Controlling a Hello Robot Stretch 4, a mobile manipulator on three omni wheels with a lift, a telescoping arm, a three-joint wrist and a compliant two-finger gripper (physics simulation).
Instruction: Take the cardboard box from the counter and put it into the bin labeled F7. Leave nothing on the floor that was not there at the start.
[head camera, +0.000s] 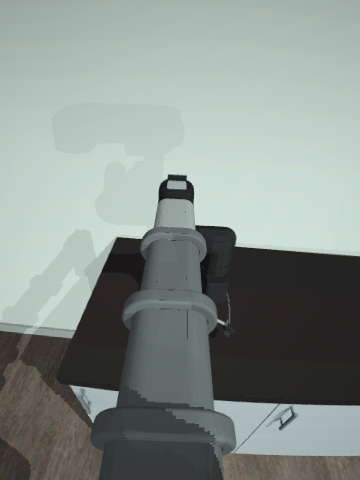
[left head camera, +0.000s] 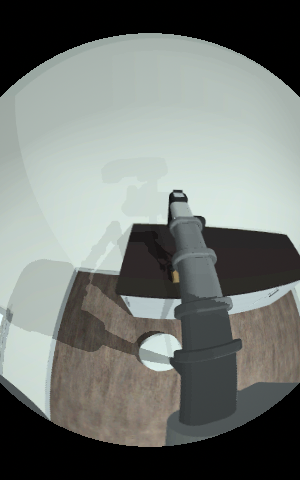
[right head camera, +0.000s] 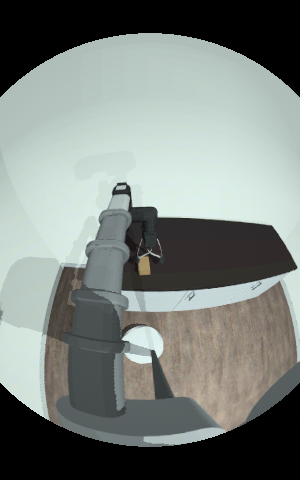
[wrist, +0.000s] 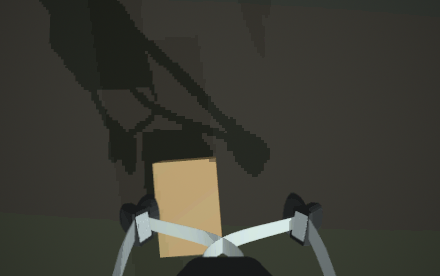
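Seen in the pictures: gripper, fingertip midpoint: (right head camera: 149, 261) (wrist: 221, 210); robot's base, link origin: (left head camera: 159, 350) (right head camera: 142, 343).
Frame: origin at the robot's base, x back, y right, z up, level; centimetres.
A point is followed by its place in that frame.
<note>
The tan cardboard box (left head camera: 175, 276) {x -43.0, y 4.0, z 93.1 cm} (right head camera: 144, 266) {x -44.4, y 6.2, z 93.1 cm} (wrist: 187, 200) {x -47.4, y 5.5, z 93.2 cm} lies on the dark counter (head camera: 300, 320) {x -55.7, y 41.5, z 88.2 cm} (left head camera: 245, 250) {x -63.7, y 64.1, z 88.2 cm} (right head camera: 215, 250) {x -56.2, y 54.3, z 88.1 cm} (wrist: 350, 125) {x -54.8, y 23.7, z 88.2 cm}, near its front edge; the arm hides it in the head view. My gripper (right head camera: 149, 259) {x -46.7, y 8.7, z 94.1 cm} (wrist: 221, 210) {x -46.7, y 8.7, z 94.1 cm} is open and points down over the counter. In the wrist view the box shows between the fingers, off-centre close to the left fingertip, and extends beyond the fingertips towards the top of the view. The fingers look higher than the box; their exact height is unclear. The bin labeled F7 does not show in these views.
The telescoping arm (head camera: 172, 360) {x -18.4, y 0.3, z 135.8 cm} (left head camera: 202, 320) {x -12.3, y -1.2, z 136.1 cm} (right head camera: 102, 280) {x -16.9, y 0.9, z 135.8 cm} reaches over the counter's left part. A pale wall stands behind the counter. White cabinet fronts with handles are below its front edge. A white round object (left head camera: 156, 352) {x 0.4, y -3.7, z 18.7 cm} (right head camera: 145, 352) {x 8.4, y 3.2, z 18.7 cm} stands on the wooden floor before it.
</note>
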